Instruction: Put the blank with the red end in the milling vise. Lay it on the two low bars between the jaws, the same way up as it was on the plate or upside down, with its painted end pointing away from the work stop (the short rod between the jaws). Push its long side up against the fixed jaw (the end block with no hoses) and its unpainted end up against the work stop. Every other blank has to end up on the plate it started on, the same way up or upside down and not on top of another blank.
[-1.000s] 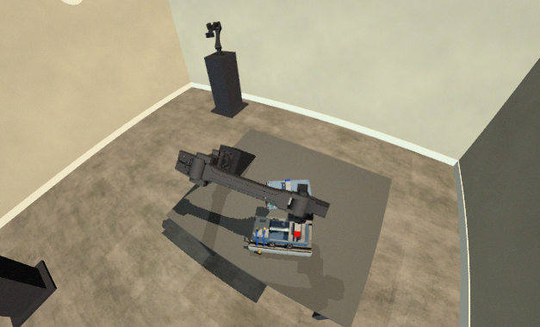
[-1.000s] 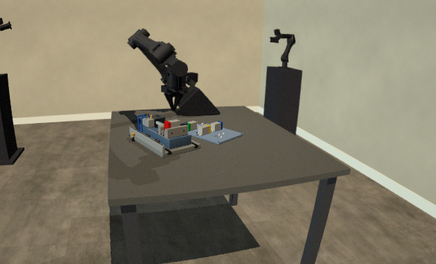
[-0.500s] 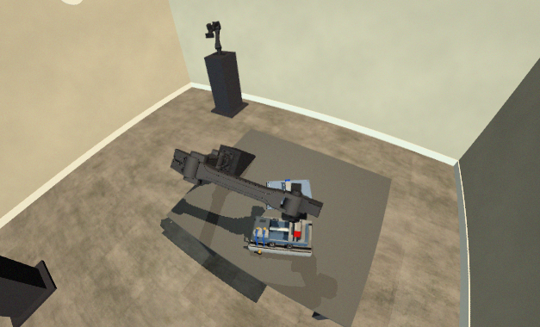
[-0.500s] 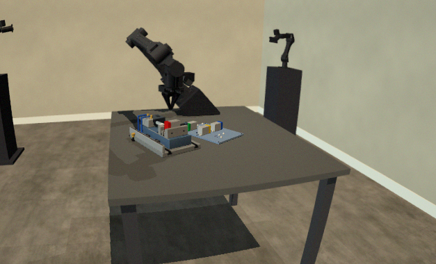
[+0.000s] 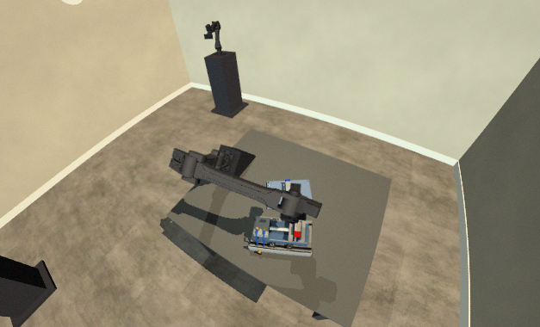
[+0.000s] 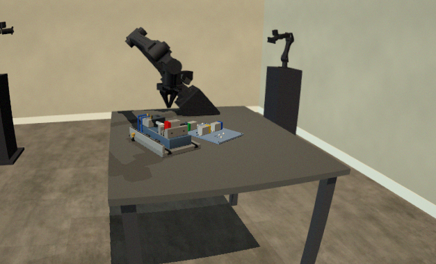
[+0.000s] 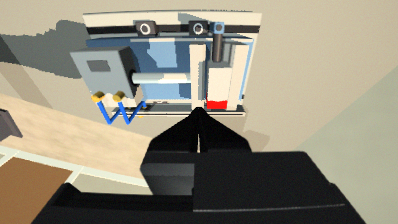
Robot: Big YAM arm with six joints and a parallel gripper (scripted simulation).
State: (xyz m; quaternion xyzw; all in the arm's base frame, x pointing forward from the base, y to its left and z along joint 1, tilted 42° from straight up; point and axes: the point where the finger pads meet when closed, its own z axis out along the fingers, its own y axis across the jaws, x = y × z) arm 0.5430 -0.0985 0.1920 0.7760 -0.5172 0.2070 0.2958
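Right now my hand is 20 mm short of the grey bar with red end, 10 mm to the right of it and 80 mm above it. Also, from my hand: fixed jaw (50 mm ahead, 20 mm to the left, 100 mm below); moving jaw (100 mm below); work stop rod (60 mm to the left, 90 mm below).
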